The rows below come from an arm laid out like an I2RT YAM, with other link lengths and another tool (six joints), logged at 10 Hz.
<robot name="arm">
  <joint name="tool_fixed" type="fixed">
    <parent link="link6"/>
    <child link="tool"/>
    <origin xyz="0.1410 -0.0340 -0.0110" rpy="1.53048 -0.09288 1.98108"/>
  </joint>
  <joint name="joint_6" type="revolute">
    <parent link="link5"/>
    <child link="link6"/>
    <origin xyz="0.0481 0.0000 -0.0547"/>
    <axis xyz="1 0 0"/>
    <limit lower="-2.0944" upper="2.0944"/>
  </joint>
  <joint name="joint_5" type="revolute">
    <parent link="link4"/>
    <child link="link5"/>
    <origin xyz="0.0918 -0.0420 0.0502"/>
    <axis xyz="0 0 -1"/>
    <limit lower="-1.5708" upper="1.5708"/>
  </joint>
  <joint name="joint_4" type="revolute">
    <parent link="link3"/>
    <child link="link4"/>
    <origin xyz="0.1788 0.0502 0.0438"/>
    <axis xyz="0 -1 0"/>
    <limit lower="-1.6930" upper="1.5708"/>
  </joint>
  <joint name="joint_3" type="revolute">
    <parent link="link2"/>
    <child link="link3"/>
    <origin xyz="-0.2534 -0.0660 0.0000"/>
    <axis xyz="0 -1 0"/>
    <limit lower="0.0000" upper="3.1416"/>
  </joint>
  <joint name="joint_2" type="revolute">
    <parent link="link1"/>
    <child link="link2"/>
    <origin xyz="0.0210 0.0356 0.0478"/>
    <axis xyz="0 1 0"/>
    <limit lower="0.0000" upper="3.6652"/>
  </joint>
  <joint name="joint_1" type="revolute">
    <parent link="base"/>
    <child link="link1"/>
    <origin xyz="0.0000 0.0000 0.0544"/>
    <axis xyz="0 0 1"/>
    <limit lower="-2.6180" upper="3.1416"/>
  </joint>
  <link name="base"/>
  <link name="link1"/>
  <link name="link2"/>
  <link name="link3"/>
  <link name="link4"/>
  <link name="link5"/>
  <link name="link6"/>
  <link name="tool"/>
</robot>
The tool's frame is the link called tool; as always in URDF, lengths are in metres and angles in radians.
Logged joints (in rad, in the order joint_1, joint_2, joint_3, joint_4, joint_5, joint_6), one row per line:
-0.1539 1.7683 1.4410 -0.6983 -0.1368 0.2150
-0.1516 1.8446 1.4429 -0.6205 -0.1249 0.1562
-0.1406 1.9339 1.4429 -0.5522 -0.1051 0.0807
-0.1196 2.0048 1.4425 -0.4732 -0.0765 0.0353
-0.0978 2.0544 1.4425 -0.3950 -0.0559 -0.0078
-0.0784 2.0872 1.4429 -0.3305 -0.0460 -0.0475
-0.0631 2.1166 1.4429 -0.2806 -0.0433 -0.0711
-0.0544 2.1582 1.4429 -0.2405 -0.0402 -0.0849
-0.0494 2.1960 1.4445 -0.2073 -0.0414 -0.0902
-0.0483 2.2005 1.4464 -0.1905 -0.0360 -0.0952
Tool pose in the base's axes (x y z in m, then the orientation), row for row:
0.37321 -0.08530 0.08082 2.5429 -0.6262 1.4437
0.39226 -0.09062 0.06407 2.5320 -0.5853 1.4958
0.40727 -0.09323 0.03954 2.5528 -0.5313 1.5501
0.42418 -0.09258 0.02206 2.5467 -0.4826 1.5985
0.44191 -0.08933 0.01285 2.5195 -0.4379 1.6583
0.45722 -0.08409 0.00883 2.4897 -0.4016 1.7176
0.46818 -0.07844 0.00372 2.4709 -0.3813 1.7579
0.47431 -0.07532 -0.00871 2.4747 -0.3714 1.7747
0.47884 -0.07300 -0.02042 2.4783 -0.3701 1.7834
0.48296 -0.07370 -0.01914 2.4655 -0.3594 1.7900
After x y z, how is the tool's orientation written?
As angles about the fixed x, y, z axes (roll, pitch, yaw), in radians.
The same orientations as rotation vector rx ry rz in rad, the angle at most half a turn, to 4 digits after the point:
2.3086 1.6560 1.2635
2.2550 1.7263 1.2294
2.2060 1.8309 1.1615
2.1443 1.8957 1.1168
2.0618 1.9508 1.0967
1.9799 1.9987 1.0914
1.9262 2.0306 1.0933
1.9079 2.0545 1.0834
1.9016 2.0681 1.0809
1.8833 2.0643 1.0817

